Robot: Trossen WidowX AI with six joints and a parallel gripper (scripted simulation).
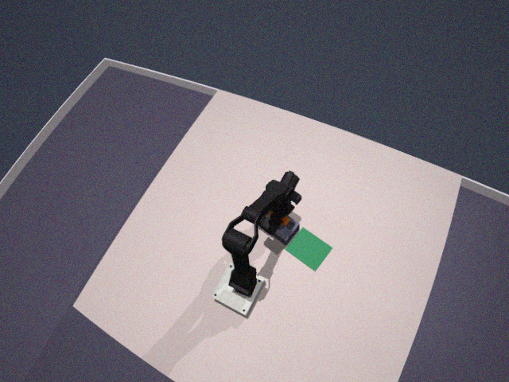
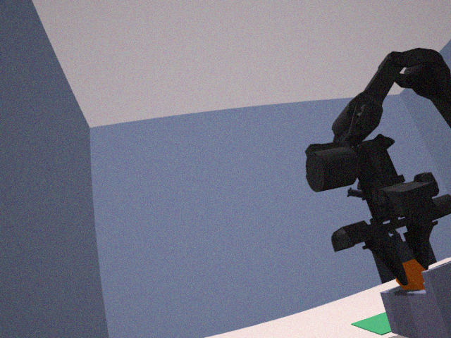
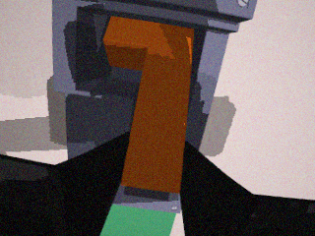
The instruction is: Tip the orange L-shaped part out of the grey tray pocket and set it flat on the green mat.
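The green mat lies 60 mm behind my gripper tip, 130 mm to the right of it and 90 mm below it. Also, from my gripper tip: orange L-shaped part: 40 mm to the left, 30 mm below.
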